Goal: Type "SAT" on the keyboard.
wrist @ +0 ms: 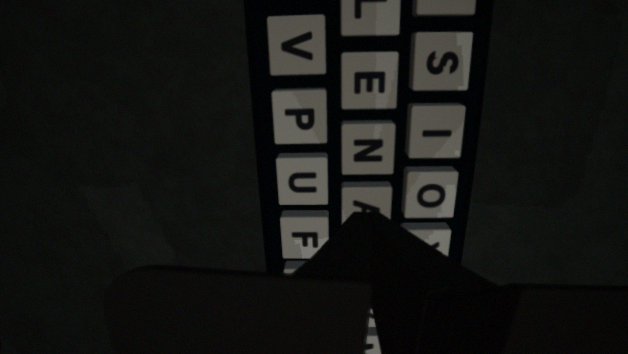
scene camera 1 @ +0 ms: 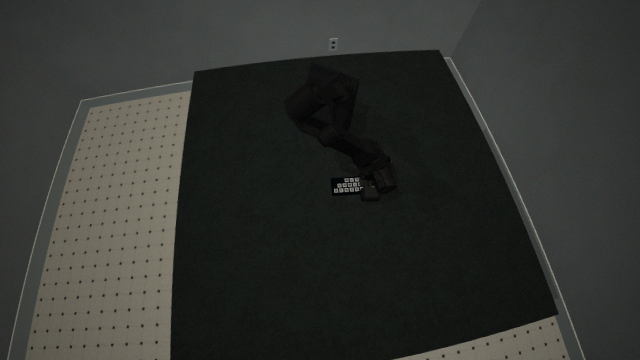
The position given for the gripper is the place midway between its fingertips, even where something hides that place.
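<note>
You'd see the gripper (wrist: 365,226) from the wrist, and there's a keyboard (wrist: 262,83) in that view too.
</note>
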